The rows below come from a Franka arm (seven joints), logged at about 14 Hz.
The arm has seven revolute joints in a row. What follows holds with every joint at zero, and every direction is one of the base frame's. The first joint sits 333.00 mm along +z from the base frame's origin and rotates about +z. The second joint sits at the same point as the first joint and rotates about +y. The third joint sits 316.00 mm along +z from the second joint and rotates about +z. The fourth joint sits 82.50 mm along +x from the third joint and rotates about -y. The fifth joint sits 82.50 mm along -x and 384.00 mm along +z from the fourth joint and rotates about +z. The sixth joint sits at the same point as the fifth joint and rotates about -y. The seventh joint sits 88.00 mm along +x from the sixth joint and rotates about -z. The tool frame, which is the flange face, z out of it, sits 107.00 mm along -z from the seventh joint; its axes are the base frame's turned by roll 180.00, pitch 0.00 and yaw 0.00 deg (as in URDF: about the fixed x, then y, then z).
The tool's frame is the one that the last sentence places.
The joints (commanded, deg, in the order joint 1, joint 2, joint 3, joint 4, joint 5, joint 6, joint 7), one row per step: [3.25 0.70 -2.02 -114.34 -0.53 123.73 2.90]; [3.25 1.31 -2.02 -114.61 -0.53 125.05 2.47]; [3.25 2.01 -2.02 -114.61 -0.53 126.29 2.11]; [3.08 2.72 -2.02 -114.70 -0.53 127.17 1.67]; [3.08 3.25 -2.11 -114.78 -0.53 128.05 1.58]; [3.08 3.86 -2.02 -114.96 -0.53 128.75 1.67]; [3.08 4.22 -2.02 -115.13 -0.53 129.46 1.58]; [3.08 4.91 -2.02 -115.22 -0.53 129.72 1.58]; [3.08 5.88 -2.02 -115.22 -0.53 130.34 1.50]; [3.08 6.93 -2.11 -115.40 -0.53 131.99 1.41]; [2.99 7.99 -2.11 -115.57 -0.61 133.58 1.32]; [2.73 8.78 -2.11 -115.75 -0.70 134.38 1.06]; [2.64 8.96 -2.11 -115.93 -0.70 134.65 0.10]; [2.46 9.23 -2.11 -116.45 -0.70 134.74 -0.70]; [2.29 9.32 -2.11 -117.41 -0.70 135.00 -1.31]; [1.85 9.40 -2.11 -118.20 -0.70 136.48 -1.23]
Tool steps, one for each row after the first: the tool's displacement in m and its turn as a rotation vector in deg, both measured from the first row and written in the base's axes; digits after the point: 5 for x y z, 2 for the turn. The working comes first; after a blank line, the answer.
Tool pose at each row, in the base's axes (x y z in m, rotation vector in deg; the steps are taken from these numbers as rounded here): [0.57221 0.01197 0.46772 179.29 -2.20 13.64]; [0.57487 0.01211 0.46171 179.21 -1.51 14.33]; [0.57838 0.01227 0.45692 179.12 -0.93 15.17]; [0.58100 0.01067 0.45059 179.04 -0.49 15.29]; [0.58320 0.00987 0.44615 178.97 -0.48 15.71]; [0.58482 0.01086 0.43970 178.98 -0.47 15.57]; [0.58599 0.01092 0.43590 178.95 -0.31 15.85]; [0.58726 0.01099 0.42857 178.98 -0.30 15.04]; [0.58979 0.01111 0.41974 178.99 -0.16 14.49]; [0.59323 0.01036 0.41042 178.89 -0.13 15.14]; [0.59641 0.00954 0.40093 178.74 -0.02 15.70]; [0.59784 0.00688 0.39270 178.62 0.09 15.42]; [0.59771 0.00595 0.38985 178.53 1.45 15.26]; [0.59589 0.00405 0.38298 178.53 2.43 14.15]; [0.59215 0.00223 0.37477 178.56 3.12 12.90]; [0.59103 -0.00229 0.37028 178.47 2.33 13.85]

[0.00266 0.00014 -0.00601 -0.07 -0.44 0.44]; [0.00617 0.00030 -0.01080 -0.13 -0.98 0.80]; [0.00879 -0.00130 -0.01713 -0.22 -1.06 1.08]; [0.01099 -0.00210 -0.02157 -0.26 -1.33 1.08]; [0.01261 -0.00111 -0.02802 -0.26 -1.24 1.09]; [0.01378 -0.00105 -0.03182 -0.28 -1.42 1.19]; [0.01505 -0.00098 -0.03915 -0.31 -0.90 1.19]; [0.01758 -0.00086 -0.04798 -0.35 -0.55 1.28]; [0.02102 -0.00161 -0.05730 -0.40 -0.97 1.29]; [0.02420 -0.00243 -0.06679 -0.51 -1.33 1.36]; [0.02563 -0.00509 -0.07502 -0.66 -1.16 1.42]; [0.02550 -0.00602 -0.07787 -0.82 -1.06 2.28]; [0.02368 -0.00792 -0.08474 -0.94 -0.35 2.89]; [0.01994 -0.00974 -0.09295 -1.02 0.45 3.33]; [0.01882 -0.01426 -0.09744 -1.02 -0.16 2.82]
